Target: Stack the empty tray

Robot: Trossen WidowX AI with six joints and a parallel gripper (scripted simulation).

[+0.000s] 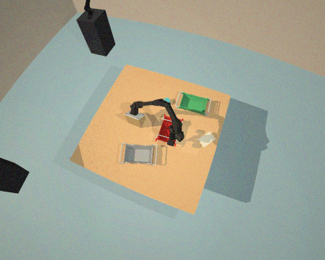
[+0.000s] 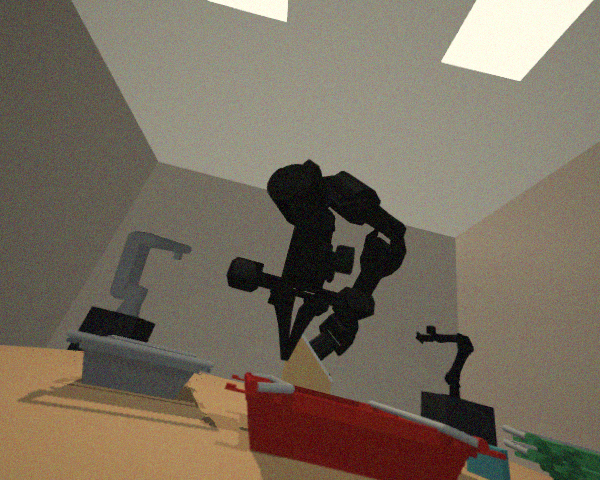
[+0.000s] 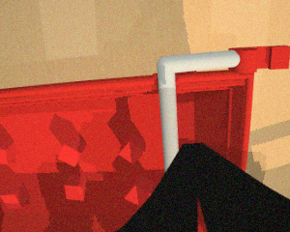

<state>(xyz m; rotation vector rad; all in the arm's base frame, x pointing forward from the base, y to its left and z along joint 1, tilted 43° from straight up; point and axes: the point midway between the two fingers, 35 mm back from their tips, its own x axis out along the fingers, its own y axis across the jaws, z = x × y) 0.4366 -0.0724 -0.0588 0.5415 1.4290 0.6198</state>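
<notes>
Now: gripper tip 25 cm past the grey tray, 24 cm to the left of it and 4 cm above it. From my gripper tip the other things lie so: teal block 21 cm behind, 40 cm to the left, 6 cm below; then flat piece 30 cm ahead, 14 cm to the left, 8 cm below.
</notes>
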